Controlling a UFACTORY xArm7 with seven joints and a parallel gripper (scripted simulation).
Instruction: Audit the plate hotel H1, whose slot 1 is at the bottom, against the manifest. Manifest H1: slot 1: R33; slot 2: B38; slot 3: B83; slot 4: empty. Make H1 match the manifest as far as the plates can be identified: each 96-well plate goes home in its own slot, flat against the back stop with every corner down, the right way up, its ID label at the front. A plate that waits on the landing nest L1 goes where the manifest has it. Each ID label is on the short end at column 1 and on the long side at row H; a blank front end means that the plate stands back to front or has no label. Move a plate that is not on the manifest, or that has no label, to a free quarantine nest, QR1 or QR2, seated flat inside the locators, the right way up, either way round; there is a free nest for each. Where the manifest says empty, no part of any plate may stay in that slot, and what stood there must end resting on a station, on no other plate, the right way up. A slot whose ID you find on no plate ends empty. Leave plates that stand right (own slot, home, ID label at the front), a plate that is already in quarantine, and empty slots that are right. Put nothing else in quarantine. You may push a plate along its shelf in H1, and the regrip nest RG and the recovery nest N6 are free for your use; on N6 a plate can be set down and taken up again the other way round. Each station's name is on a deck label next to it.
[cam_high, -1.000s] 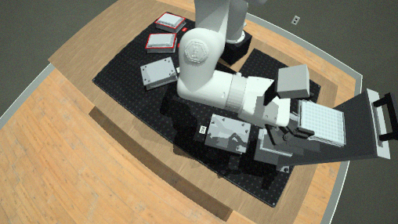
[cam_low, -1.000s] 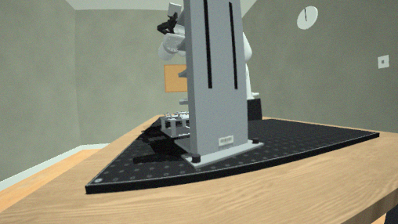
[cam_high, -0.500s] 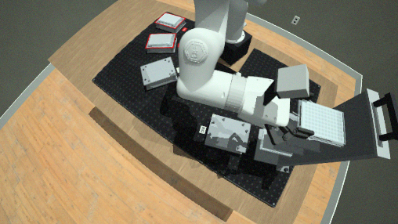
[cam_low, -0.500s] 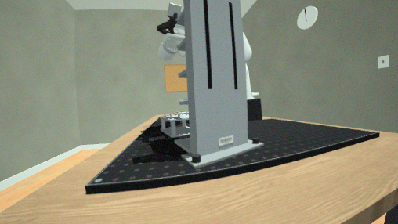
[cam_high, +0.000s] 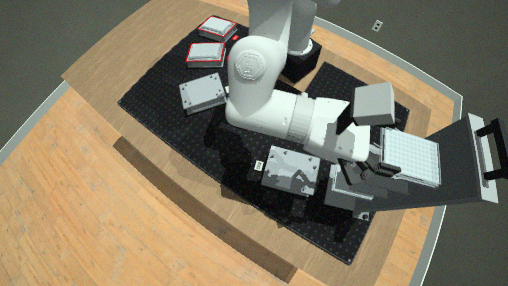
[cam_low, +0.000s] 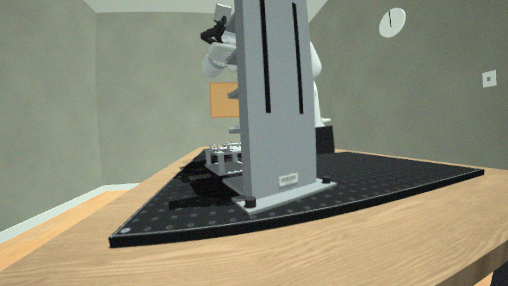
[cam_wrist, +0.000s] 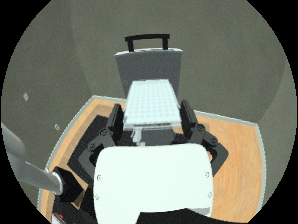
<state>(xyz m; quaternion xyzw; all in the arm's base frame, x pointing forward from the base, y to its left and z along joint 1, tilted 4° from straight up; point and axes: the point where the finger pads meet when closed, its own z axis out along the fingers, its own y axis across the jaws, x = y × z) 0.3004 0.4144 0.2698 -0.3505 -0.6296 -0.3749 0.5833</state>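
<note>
My hand is 30 mm past the white 96-well plate, 50 mm to the right of it and 20 mm above it. The rest, counted from my hand: grey plate: 30 mm behind, 50 mm to the left, 250 mm below; red-edged quarantine nest: 240 mm behind, 830 mm to the right, 330 mm below; plate hotel H1: 60 mm behind, 120 mm to the left, 160 mm below.
</note>
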